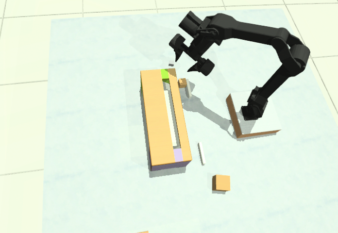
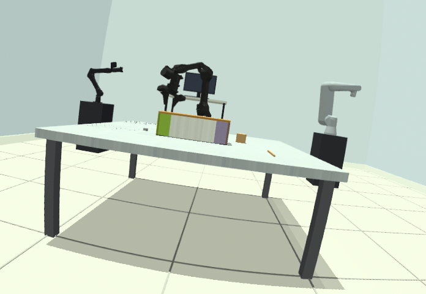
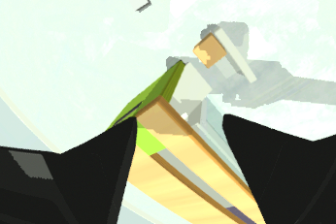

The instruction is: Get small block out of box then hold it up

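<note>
Now: the small tan block 2 cm behind my gripper tip and 14 cm below it. Round my gripper tip: larger tan cube (10 cm behind, 45 cm to the left, 13 cm below); tiny grey piece (1 cm ahead, 12 cm to the right, 15 cm below); long tan box (5 cm ahead, 18 cm to the left, 10 cm below).
</note>
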